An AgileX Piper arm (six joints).
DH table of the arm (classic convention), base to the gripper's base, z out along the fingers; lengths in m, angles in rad. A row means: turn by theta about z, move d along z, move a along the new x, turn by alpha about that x. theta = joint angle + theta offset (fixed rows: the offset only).
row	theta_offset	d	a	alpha
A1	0	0.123	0	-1.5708
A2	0.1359	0	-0.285	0
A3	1.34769	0	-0.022	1.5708
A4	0	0.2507	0	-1.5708
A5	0	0	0	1.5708
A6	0	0.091	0	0
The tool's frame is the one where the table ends.
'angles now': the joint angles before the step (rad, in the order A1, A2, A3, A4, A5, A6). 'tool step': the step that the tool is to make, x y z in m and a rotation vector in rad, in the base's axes. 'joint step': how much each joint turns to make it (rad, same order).
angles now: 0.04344, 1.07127, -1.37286, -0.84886, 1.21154, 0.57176
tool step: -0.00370, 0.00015, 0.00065, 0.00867, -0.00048, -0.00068
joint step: -0.00002, -0.00963, 0.00001, 0.00919, 0.00875, -0.00421
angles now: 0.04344, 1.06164, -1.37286, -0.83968, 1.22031, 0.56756
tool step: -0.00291, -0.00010, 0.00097, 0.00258, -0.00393, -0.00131
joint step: -0.00004, -0.00780, -0.00002, 0.00222, 0.00410, -0.00148
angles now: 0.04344, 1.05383, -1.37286, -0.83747, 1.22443, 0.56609
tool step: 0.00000, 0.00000, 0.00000, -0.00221, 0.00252, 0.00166
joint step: 0.00000, 0.00000, 0.00000, 0.00000, 0.00000, -0.00374
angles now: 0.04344, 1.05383, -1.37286, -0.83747, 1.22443, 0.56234
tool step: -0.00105, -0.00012, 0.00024, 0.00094, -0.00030, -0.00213
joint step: -0.00003, -0.00243, -0.00001, 0.00002, 0.00311, -0.00002
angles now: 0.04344, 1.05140, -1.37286, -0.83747, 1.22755, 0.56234
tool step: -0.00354, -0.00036, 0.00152, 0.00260, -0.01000, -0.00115
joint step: -0.00212, -0.01010, -0.00002, 0.00238, 0.00000, -0.00002
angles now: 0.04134, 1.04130, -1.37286, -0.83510, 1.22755, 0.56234
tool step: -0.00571, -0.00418, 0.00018, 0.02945, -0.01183, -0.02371
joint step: -0.03692, -0.01251, 0.00000, 0.03202, 0.00000, -0.00001
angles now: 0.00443, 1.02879, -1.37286, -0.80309, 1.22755, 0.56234
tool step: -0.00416, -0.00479, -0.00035, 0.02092, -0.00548, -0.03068
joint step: -0.03916, -0.00629, 0.00001, 0.02261, 0.00160, 0.00001
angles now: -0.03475, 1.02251, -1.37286, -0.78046, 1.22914, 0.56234
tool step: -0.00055, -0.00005, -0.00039, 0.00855, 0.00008, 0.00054
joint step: -0.00448, -0.00147, 0.00003, 0.01055, 0.00066, -0.00205
